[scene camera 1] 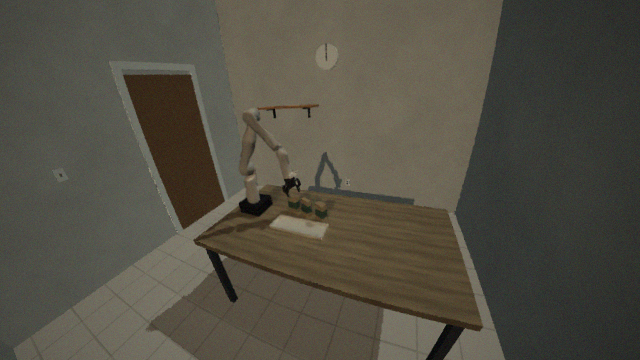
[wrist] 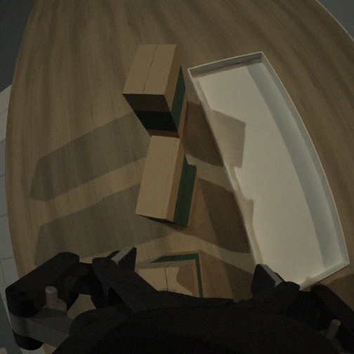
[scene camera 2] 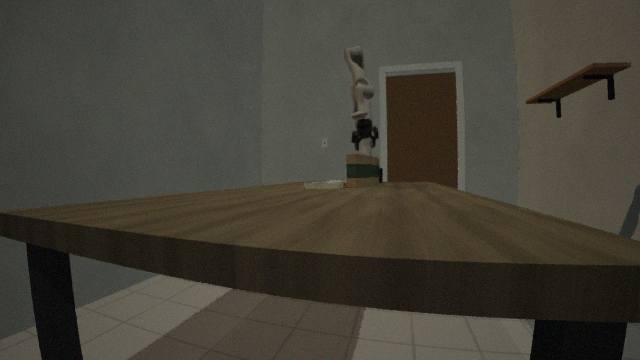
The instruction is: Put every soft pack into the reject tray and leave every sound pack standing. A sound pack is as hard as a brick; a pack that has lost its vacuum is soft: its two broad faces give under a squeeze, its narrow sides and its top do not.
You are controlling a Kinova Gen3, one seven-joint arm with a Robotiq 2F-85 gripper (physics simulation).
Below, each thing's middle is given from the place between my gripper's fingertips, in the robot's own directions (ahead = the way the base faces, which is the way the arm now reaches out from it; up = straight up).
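Scene:
With the white reject tray [scene camera 1: 308,228] as my reference, my hand is 17 cm above it. My hand is also 15 cm to the left of the tray and 6 cm short of it.

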